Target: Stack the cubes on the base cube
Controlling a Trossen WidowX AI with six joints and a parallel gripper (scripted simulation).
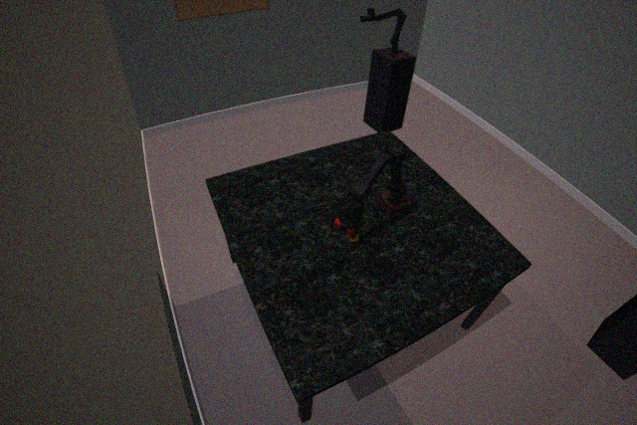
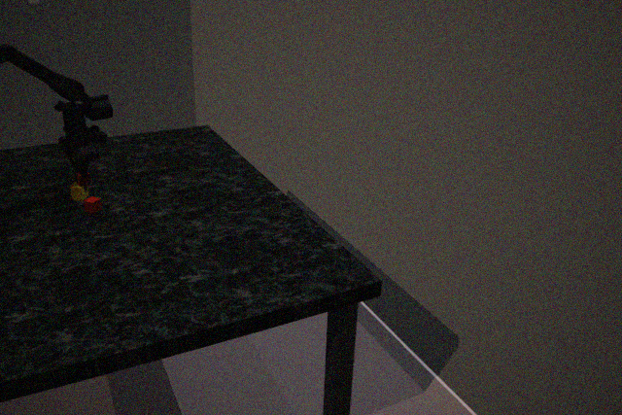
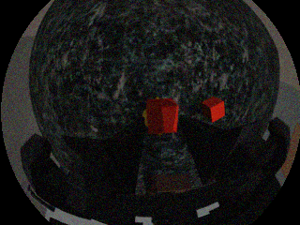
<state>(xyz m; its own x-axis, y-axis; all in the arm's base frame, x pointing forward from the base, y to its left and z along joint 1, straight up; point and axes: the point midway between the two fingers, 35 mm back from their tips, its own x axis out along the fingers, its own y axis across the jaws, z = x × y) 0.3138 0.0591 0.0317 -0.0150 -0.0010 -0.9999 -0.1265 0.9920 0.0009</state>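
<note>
The yellow cube is 20 mm behind my gripper tip and 40 mm below it.
</note>
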